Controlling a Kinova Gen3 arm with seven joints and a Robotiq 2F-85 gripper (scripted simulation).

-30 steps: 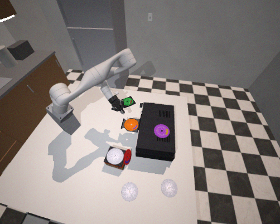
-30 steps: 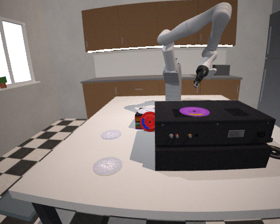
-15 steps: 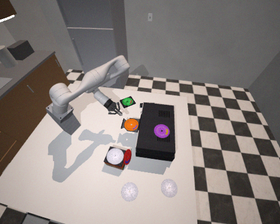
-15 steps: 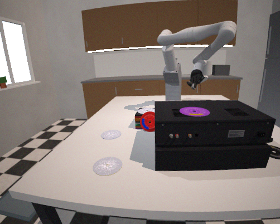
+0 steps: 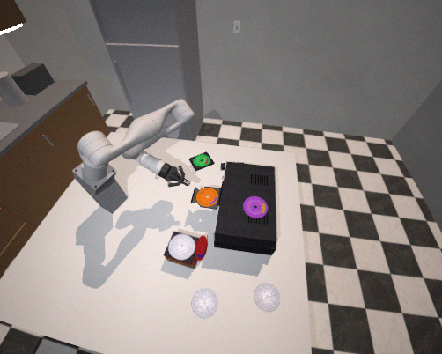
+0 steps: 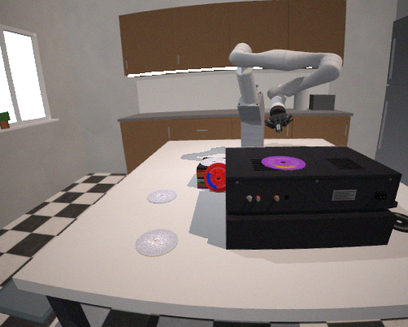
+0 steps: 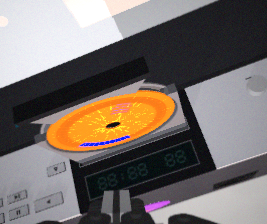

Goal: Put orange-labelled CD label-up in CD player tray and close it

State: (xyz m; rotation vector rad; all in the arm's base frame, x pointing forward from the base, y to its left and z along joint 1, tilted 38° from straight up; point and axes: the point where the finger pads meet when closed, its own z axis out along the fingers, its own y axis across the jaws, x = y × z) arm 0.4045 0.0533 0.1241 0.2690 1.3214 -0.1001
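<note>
The cyan display strip lies 160 mm ahead of my hand, 120 mm to the right of it and 170 mm below it. Round my hand: case: 50 mm ahead, 360 mm to the left, 220 mm below.
</note>
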